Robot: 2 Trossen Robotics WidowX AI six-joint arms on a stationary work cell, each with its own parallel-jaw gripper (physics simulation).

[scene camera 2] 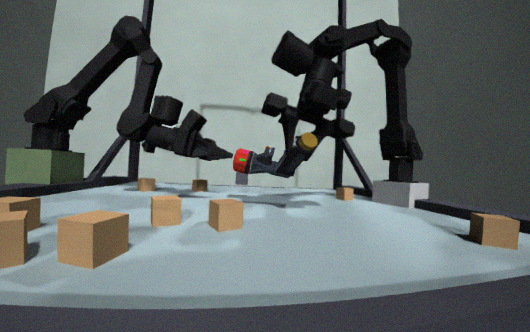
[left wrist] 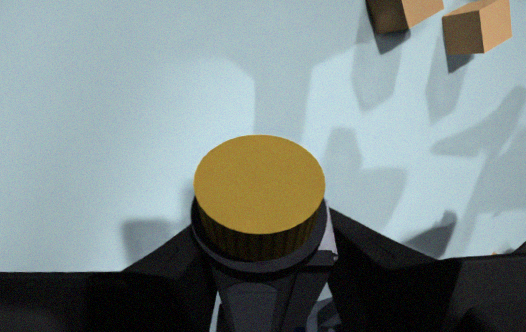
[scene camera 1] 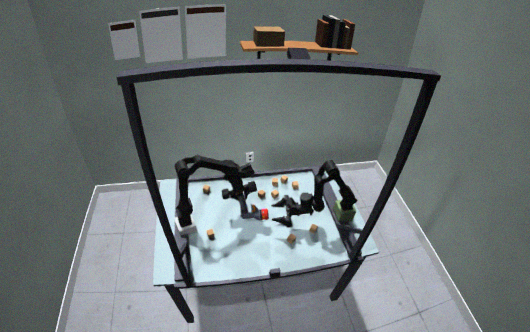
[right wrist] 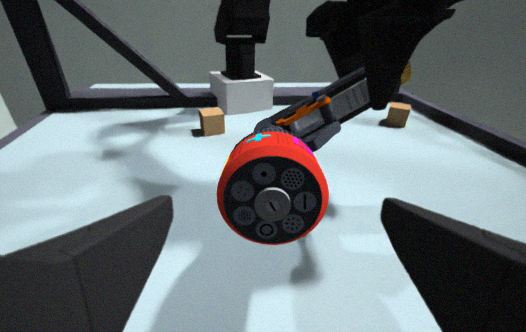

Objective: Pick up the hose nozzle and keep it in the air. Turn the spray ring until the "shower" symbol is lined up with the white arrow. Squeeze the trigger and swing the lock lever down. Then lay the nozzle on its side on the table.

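Frame: origin at the left arm's base, x left, y back, z up, level; millimetres.
Seen in the pictures: left gripper, between the fingertips: (scene camera 2: 296, 158) (left wrist: 268, 215) (scene camera 1: 242, 200) (right wrist: 365, 108); right gripper, between the fingertips: (scene camera 2: 229, 154) (scene camera 1: 271, 212) (right wrist: 277, 206); left arm's base, origin of its link: (scene camera 2: 400, 181) (scene camera 1: 184, 221) (right wrist: 240, 75); right arm's base, origin of its link: (scene camera 1: 346, 205).
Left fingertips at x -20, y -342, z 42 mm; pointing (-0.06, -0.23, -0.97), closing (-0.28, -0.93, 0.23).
Pixels of each thing's top centre, then the offset from my left fingertips to it. "*": a spot on its surface instead. Level surfaces: height alone.
- hose nozzle, a spot on its surface: (scene camera 2: 260, 165) * dx -103, dy -32, dz -17 mm
- red spray ring, centre of its top: (right wrist: 274, 135) (scene camera 2: 244, 148) (scene camera 1: 264, 210) dx -137, dy -63, dz +22 mm
- cyan plus, a spot on its surface: (right wrist: 258, 137) * dx -141, dy -54, dz +19 mm
- magenta mark, a spot on its surface: (right wrist: 303, 145) * dx -119, dy -65, dz +15 mm
- orange part, a spot on its surface: (right wrist: 305, 111) * dx -91, dy -27, dz +18 mm
- pale blue table, height of its surface: dz -104 mm
- white block, centre of its top: (right wrist: 240, 75) (scene camera 2: 400, 181) (scene camera 1: 184, 221) dx +20, dy +342, dz -42 mm
- green block, centre of its top: (scene camera 2: 49, 150) (scene camera 1: 346, 205) dx -299, dy -512, dz -8 mm
The hose nozzle (scene camera 1: 250, 214) (scene camera 2: 260, 165) is held in the air above the table. Its yellow-brown end cap (scene camera 2: 307, 141) (left wrist: 259, 183) faces the left wrist camera. My left gripper (left wrist: 268, 215) is shut on its dark handle. The red spray ring (scene camera 1: 264, 214) (scene camera 2: 242, 167) (right wrist: 270, 149) points toward my right arm. In the right wrist view a cyan plus (right wrist: 258, 137) is on top, with a magenta mark (right wrist: 303, 145) to its right. I cannot make out the white arrow. The orange part (right wrist: 305, 111) shows behind the ring. My right gripper (scene camera 1: 276, 212) (right wrist: 277, 206) is open, its fingertips short of the ring.
Several wooden cubes (scene camera 1: 261, 194) (scene camera 2: 226, 215) (right wrist: 212, 121) are scattered on the pale blue table (scene camera 1: 225, 265) (scene camera 2: 350, 260). A white block (scene camera 1: 186, 227) (scene camera 2: 400, 192) and a green block (scene camera 1: 344, 212) (scene camera 2: 45, 166) stand under the arm bases. A dark frame (scene camera 1: 280, 66) surrounds the table.
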